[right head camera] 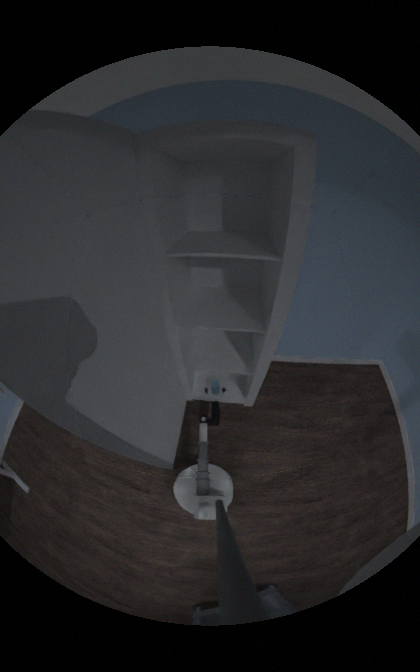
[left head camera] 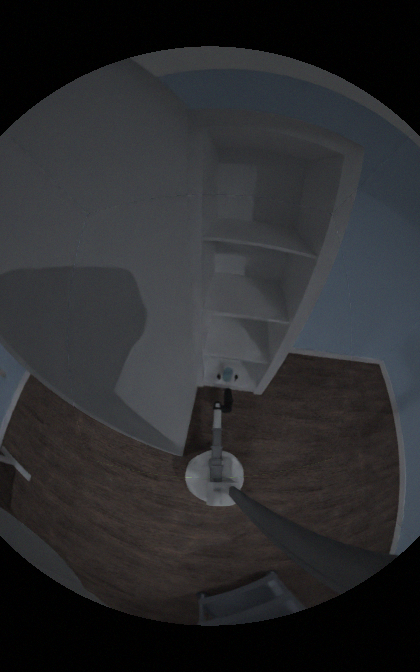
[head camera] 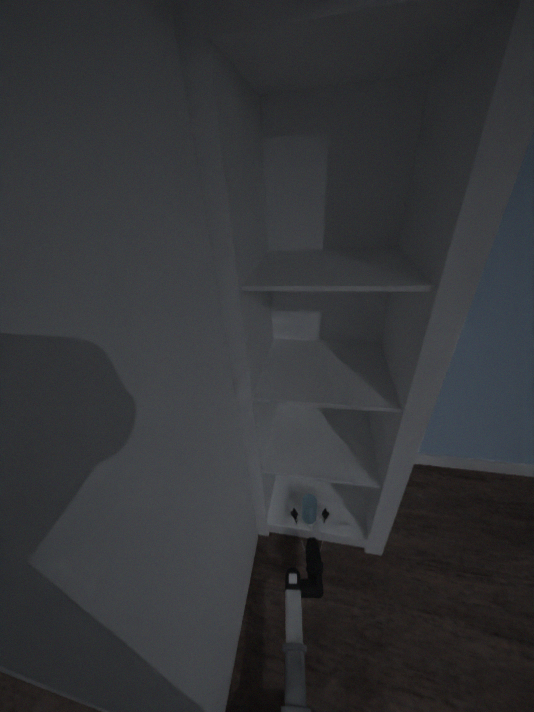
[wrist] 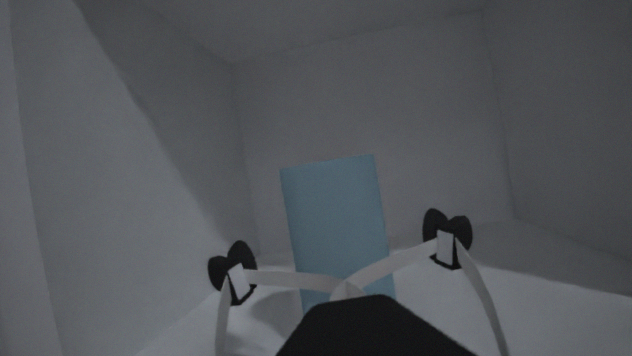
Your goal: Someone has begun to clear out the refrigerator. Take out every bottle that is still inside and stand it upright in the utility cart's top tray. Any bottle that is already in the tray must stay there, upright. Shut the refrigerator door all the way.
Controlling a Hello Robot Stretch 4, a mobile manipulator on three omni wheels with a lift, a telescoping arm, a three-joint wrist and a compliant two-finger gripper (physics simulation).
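Observation:
A light-blue bottle (head camera: pixel 309 502) (left head camera: pixel 228 373) (right head camera: pixel 215 385) (wrist: pixel 332 210) stands upright on the floor of the lowest compartment of the refrigerator (head camera: pixel 465 258) (left head camera: pixel 342 195) (right head camera: pixel 302 200). My gripper (head camera: pixel 309 514) (left head camera: pixel 227 376) (right head camera: pixel 215 390) (wrist: pixel 338 245) is open, with one fingertip on each side of the bottle and a gap on both sides. The bottle's foot is hidden behind the gripper body in the wrist view. The refrigerator door (head camera: pixel 114 258) (left head camera: pixel 125 225) (right head camera: pixel 110 225) stands open at the left. Part of the utility cart (left head camera: pixel 274 585) (right head camera: pixel 272 600) shows at the bottom edge; its tray's contents cannot be made out.
Shelf boards (head camera: pixel 339 287) cross the refrigerator above the bottle. My arm (head camera: pixel 294 621) (left head camera: pixel 216 440) (right head camera: pixel 203 455) passes close to the door's free edge on its left. The compartment's side walls flank the gripper. A blue wall (head camera: pixel 488 356) is at the right. White legs (left head camera: pixel 17 466) show at the far left.

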